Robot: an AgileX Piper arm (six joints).
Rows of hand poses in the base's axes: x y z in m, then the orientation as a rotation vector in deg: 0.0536, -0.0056, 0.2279, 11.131, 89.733, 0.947; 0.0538, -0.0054, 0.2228, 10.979, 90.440, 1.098; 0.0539, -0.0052, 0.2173, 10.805, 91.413, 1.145; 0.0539, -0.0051, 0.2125, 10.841, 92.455, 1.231; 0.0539, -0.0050, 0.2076, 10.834, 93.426, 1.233; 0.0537, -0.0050, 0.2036, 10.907, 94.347, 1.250; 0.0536, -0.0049, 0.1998, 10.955, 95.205, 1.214; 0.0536, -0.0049, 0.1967, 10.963, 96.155, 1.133
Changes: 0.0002, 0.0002, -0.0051, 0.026, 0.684, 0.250; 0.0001, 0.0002, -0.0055, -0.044, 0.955, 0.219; 0.0000, 0.0001, -0.0048, 0.115, 1.032, 0.114; 0.0000, 0.0001, -0.0049, 0.032, 0.965, 0.084; -0.0002, 0.0000, -0.0040, 0.089, 0.919, 0.037; -0.0001, 0.0001, -0.0038, 0.037, 0.859, 0.016; 0.0000, 0.0000, -0.0031, -0.012, 0.951, 0.023
